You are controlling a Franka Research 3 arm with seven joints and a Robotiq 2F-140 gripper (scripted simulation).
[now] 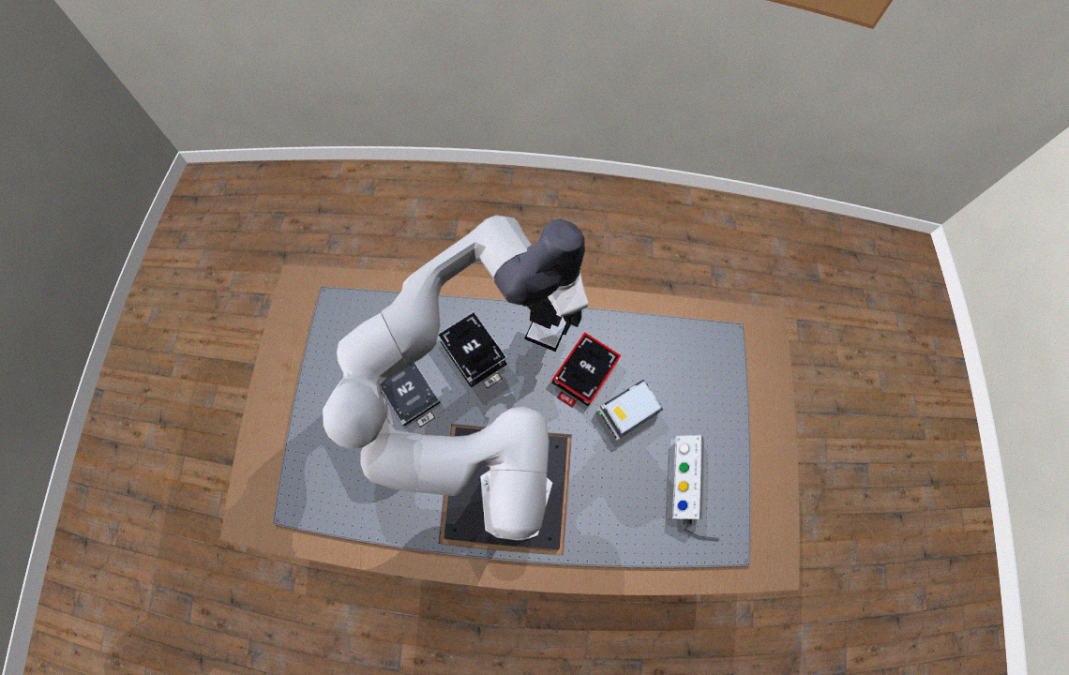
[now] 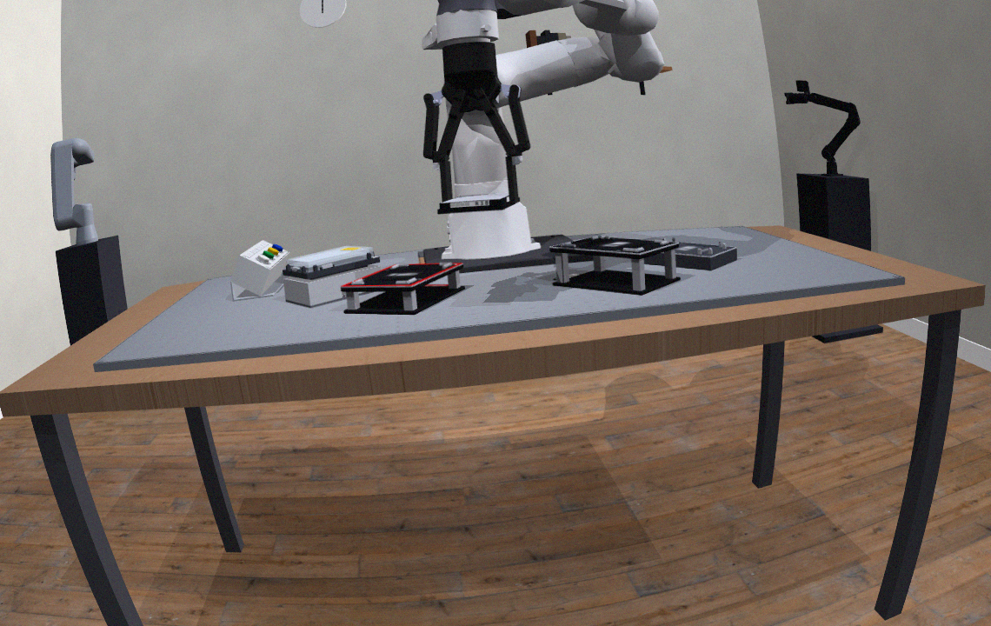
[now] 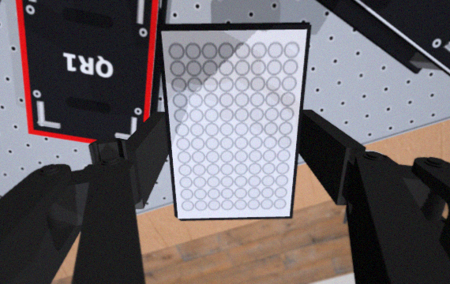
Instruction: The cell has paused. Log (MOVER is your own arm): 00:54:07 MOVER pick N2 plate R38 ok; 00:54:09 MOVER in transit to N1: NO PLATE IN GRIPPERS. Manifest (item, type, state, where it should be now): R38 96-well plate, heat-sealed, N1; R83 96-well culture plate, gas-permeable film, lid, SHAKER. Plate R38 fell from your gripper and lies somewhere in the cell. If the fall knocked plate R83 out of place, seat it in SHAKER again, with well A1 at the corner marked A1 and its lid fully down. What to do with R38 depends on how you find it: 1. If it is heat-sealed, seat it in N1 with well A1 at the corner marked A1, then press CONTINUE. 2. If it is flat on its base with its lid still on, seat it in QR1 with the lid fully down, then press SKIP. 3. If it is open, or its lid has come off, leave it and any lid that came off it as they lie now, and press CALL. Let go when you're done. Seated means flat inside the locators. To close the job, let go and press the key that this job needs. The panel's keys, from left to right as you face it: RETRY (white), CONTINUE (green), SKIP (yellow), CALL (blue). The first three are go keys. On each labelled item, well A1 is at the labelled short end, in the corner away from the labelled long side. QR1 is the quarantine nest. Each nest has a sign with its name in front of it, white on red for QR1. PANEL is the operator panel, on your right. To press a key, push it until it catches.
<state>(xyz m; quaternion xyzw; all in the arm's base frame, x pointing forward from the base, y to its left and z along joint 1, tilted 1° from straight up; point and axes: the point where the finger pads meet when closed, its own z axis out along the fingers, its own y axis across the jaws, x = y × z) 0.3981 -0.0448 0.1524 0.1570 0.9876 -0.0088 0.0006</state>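
My hand is 20 mm above the plate R38. Also, from my hand: N1 nest: 50 mm behind, 200 mm to the left, 110 mm below; then QR1 nest: 80 mm behind, 120 mm to the right, 130 mm below; then retry key: 290 mm behind, 380 mm to the right, 100 mm below.
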